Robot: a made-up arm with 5 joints. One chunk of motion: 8 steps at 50 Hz.
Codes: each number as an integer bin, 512 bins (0 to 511) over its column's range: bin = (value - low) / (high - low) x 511, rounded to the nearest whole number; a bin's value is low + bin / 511 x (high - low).
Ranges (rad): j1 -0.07..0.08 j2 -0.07..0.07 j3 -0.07..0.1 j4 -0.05..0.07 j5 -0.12..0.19
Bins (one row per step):
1: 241 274 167 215 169
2: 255 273 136 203 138
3: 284 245 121 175 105
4: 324 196 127 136 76
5: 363 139 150 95 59
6: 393 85 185 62 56
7: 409 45 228 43 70
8: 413 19 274 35 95
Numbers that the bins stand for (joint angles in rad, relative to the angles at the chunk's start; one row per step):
1: 0.0007 0.0051 -0.0144 0.0005 -0.0175
2: 0.0049 0.0048 -0.0248 -0.0023 -0.0363
3: 0.0134 -0.0029 -0.0297 -0.0089 -0.0563
4: 0.0251 -0.0163 -0.0277 -0.0181 -0.0739
5: 0.0366 -0.0319 -0.0201 -0.0277 -0.0842
6: 0.0454 -0.0467 -0.0085 -0.0354 -0.0860
7: 0.0501 -0.0577 0.0059 -0.0399 -0.0775
8: 0.0512 -0.0648 0.0212 -0.0418 -0.0624

